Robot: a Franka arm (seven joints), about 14 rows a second.
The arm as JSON. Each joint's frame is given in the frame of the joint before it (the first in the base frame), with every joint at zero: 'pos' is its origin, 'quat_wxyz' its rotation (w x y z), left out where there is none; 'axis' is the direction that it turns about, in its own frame. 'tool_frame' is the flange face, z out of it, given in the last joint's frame.
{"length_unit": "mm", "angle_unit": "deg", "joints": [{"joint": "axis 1", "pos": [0.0, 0.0, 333.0], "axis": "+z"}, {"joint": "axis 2", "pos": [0.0, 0.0, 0.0], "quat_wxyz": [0.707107, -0.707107, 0.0, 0.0], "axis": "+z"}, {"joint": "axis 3", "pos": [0.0, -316.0, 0.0], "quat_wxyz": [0.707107, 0.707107, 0.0, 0.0], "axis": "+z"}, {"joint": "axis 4", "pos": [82.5, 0.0, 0.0], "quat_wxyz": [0.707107, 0.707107, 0.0, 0.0], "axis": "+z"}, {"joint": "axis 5", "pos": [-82.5, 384.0, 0.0], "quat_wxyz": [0.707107, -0.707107, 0.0, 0.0], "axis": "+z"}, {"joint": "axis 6", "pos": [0.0, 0.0, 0.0], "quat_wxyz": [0.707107, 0.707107, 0.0, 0.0], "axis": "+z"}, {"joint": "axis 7", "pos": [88.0, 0.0, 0.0], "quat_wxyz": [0.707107, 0.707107, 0.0, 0.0], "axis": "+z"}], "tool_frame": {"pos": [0.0, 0.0, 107.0]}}
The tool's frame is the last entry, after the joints.
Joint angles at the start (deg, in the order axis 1, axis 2, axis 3, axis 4, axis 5, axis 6, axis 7):
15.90 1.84 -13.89 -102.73 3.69 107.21 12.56
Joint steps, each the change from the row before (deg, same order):
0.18 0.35 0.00 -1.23 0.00 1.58 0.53
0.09 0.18 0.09 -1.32 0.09 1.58 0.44
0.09 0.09 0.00 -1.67 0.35 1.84 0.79
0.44 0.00 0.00 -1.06 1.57 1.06 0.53
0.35 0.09 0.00 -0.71 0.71 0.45 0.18
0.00 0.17 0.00 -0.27 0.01 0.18 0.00
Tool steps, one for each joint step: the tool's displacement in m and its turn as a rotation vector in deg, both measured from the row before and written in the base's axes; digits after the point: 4 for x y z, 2 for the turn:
0.0012 0.0019 -0.0113 -0.09 0.02 -0.44
0.0002 0.0018 -0.0104 0.04 -0.06 -0.38
-0.0007 0.0010 -0.0120 0.31 -0.02 -0.93
-0.0013 0.0059 -0.0071 1.47 0.10 -0.71
-0.0012 0.0041 -0.0061 0.61 0.40 -0.13
0.0000 0.0000 -0.0036 -0.05 0.25 -0.02

